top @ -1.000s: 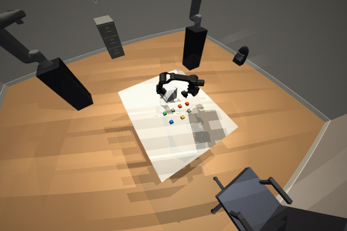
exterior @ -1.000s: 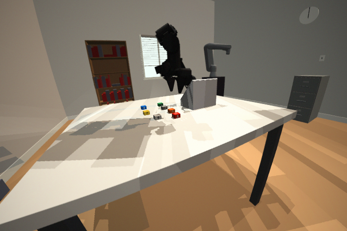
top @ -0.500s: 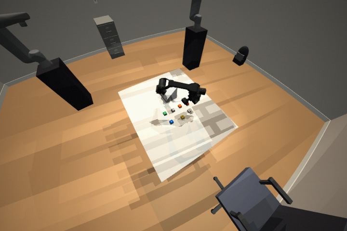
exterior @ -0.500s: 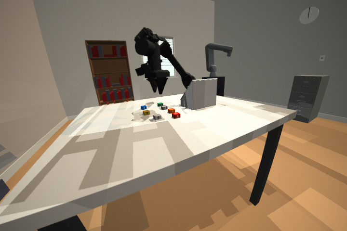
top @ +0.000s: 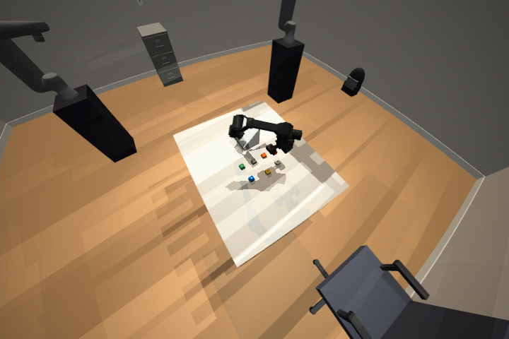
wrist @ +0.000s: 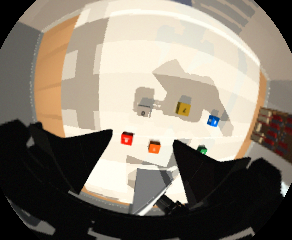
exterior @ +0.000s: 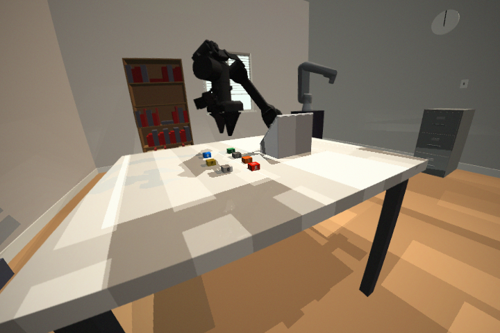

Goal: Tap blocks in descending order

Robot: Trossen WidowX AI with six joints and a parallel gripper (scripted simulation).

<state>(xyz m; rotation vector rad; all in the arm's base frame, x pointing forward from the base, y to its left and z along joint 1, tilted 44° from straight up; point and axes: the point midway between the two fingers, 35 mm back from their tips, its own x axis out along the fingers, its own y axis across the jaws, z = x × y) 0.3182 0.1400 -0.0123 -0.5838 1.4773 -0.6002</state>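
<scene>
Now: the blue block 23 cm to the right of my gripper tip, 11 cm below it and 2 cm ahead of it. Round my gripper tip: orange block: 11 cm below, 9 cm behind, 4 cm to the right; white block: 11 cm below, 1 cm to the left, 1 cm ahead; red block: 11 cm below, 8 cm behind, 4 cm to the left.
</scene>
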